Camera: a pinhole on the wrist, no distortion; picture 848 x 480 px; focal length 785.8 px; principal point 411.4 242.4 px. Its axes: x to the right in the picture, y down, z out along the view. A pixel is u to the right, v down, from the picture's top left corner.
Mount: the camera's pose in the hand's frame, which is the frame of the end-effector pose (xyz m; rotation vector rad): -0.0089 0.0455 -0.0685 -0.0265 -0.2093 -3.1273
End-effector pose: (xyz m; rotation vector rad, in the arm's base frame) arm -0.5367 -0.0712 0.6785 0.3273 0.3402 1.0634
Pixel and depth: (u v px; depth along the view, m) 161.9 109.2 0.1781
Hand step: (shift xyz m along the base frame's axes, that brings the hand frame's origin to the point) -0.0126 0.0793 0.1288
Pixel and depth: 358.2 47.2 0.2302
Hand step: -0.0362 0.0537 0.1913
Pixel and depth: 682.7 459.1 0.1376
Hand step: -0.0131 -0.0434 0.0834
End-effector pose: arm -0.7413 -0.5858 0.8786 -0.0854 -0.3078 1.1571
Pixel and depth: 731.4 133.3 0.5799
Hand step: -0.4059 -0.1793 0.3858
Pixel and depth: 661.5 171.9 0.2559
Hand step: -0.1738 -0.0542 0.1355
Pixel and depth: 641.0 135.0 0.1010
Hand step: -0.0863 -0.0070 0.0055
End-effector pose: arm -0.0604 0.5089 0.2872 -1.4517 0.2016 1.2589
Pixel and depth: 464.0 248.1 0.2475
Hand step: -0.1638 0.1042 0.0087
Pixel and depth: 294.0 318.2 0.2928
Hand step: -0.1512 0.1794 -0.0153
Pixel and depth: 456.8 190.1 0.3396
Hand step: -0.2403 0.1610 0.0072
